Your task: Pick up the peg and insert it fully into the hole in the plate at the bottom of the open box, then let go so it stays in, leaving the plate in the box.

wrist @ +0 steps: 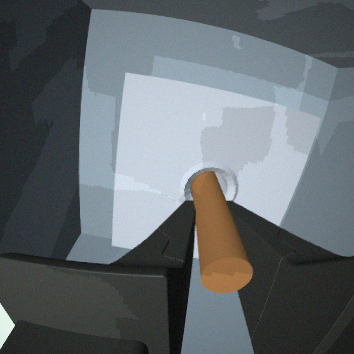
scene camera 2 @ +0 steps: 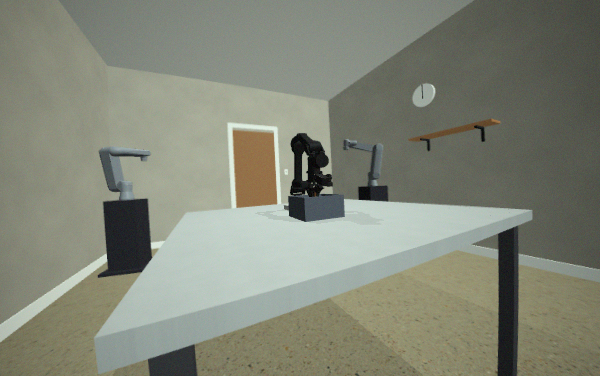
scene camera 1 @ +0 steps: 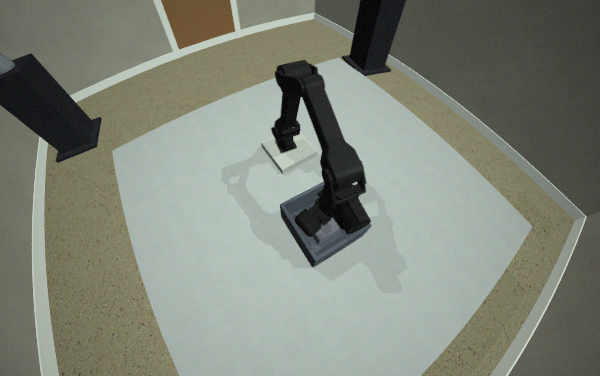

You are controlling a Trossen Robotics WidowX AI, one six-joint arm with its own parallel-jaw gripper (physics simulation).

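Places are measured from the arm's base along level axes (x ahead, y left, z up), in metres.
Pixels of known places: gripper, fingertip midpoint: (wrist: 206, 209) (scene camera 1: 322, 217); arm's base, origin of the base link: (scene camera 1: 285, 144).
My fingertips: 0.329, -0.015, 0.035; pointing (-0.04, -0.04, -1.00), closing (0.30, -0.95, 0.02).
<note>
Ahead of a thing's pixels: the offset from my fingertips to its top centre, as dx, dy, dz. "pt": to the spot under its first point. Level surfaces: height alone.
The orange-brown round peg @[+0.006, +0.002, +0.046] (wrist: 222, 240) is held between the fingers of my black gripper (wrist: 206, 209) (scene camera 2: 314, 193). Its near end sticks up towards the wrist camera, and its far end appears over the left part of the round hole @[pt +0.014, -0.009, -0.004] (wrist: 233, 185). I cannot tell whether the tip is inside the hole or above it. The pale square plate @[+0.008, +0.001, -0.004] (wrist: 155, 130) lies on the bottom of the open blue-grey box @[+0.008, +0.001, +0.033] (scene camera 1: 341, 247) (scene camera 2: 322, 208) (wrist: 37, 165). In scene camera 1 the gripper hides much of the box's inside, and the peg cannot be made out clearly.
The box stands on the pale table @[dz -0.064] (scene camera 1: 210, 310) (scene camera 2: 280, 255). The arm's base stands on a white slab (scene camera 1: 285, 162) behind the box. The box's walls rise around the gripper. Two grey arms on dark pedestals (scene camera 2: 126, 235) (scene camera 2: 373, 193) stand away from the table.
</note>
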